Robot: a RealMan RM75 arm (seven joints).
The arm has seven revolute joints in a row. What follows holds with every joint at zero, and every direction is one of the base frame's. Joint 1 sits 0.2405 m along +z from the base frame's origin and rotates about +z. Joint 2 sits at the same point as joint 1 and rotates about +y. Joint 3 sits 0.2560 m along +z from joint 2 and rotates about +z. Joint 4 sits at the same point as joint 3 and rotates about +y. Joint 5 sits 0.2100 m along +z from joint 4 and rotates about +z. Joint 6 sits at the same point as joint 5 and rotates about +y. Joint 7 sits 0.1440 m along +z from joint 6 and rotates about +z. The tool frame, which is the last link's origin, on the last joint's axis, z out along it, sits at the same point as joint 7; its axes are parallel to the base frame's.
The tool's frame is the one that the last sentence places.
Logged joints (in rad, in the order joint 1, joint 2, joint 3, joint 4, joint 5, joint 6, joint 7), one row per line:
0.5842 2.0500 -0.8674 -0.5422 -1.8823 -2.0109 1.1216
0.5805 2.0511 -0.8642 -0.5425 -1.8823 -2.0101 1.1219
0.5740 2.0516 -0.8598 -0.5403 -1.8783 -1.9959 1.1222
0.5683 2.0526 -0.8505 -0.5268 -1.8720 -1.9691 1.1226
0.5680 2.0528 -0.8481 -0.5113 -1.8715 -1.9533 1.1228
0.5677 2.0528 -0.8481 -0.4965 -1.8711 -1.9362 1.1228
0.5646 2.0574 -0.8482 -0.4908 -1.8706 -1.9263 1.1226
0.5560 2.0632 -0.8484 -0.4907 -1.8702 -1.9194 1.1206
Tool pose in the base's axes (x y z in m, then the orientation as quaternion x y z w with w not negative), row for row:
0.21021 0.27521 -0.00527 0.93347 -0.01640 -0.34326 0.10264
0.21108 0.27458 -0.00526 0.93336 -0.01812 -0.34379 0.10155
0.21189 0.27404 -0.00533 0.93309 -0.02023 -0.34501 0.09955
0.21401 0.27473 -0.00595 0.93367 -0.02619 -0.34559 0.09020
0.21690 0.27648 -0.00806 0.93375 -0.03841 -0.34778 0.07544
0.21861 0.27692 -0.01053 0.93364 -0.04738 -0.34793 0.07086
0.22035 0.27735 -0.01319 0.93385 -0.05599 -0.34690 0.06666
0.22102 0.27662 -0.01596 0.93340 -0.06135 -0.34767 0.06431
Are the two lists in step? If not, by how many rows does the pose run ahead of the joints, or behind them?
The pose runs 1 row behind the joints: the pose in row i belongs to the joints in row i - 1.
